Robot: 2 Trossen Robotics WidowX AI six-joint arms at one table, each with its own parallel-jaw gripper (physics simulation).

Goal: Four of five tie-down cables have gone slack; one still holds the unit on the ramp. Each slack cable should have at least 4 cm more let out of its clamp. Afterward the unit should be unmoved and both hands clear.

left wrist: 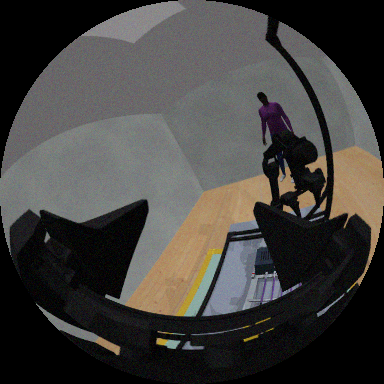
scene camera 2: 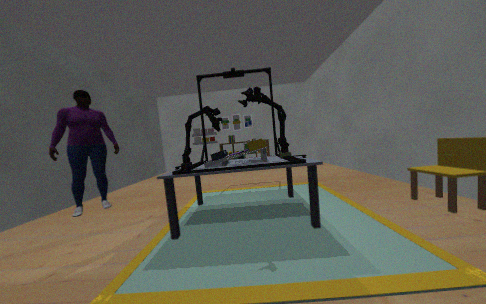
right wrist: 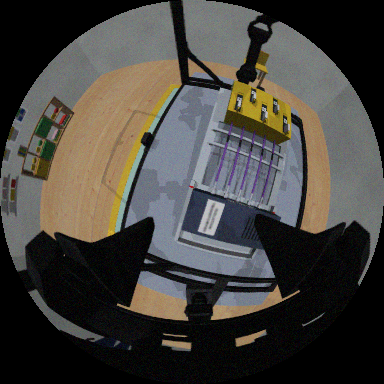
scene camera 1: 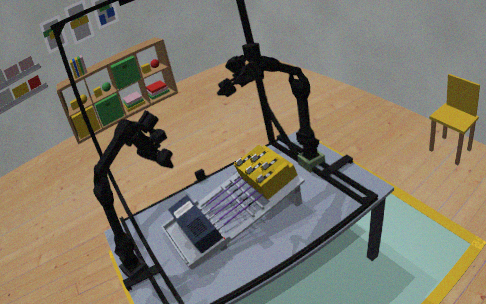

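Note:
The unit, a dark navy box [scene camera 1: 197,227] [right wrist: 232,226] with a white label, sits at the ramp's lower end. Purple cables [right wrist: 223,156] run side by side from it up the pale grey ramp [right wrist: 204,160] to the yellow clamp block [scene camera 1: 281,181] [right wrist: 250,123], which carries several silver-and-black clamps [right wrist: 239,103]. Which cables are slack cannot be told. My left gripper [scene camera 1: 225,78] [left wrist: 203,206] is open and empty, high above the table and away from the block. My right gripper [scene camera 1: 167,149] [right wrist: 205,221] is open and empty, raised above the unit's end of the table.
A black frame [scene camera 1: 260,105] rises around the grey table [scene camera 1: 325,200], with rails along its edges. A small black post [scene camera 1: 200,174] stands at the far edge. A shelf unit, a yellow chair [scene camera 1: 454,118] and a person [scene camera 2: 85,125] stand away from the table.

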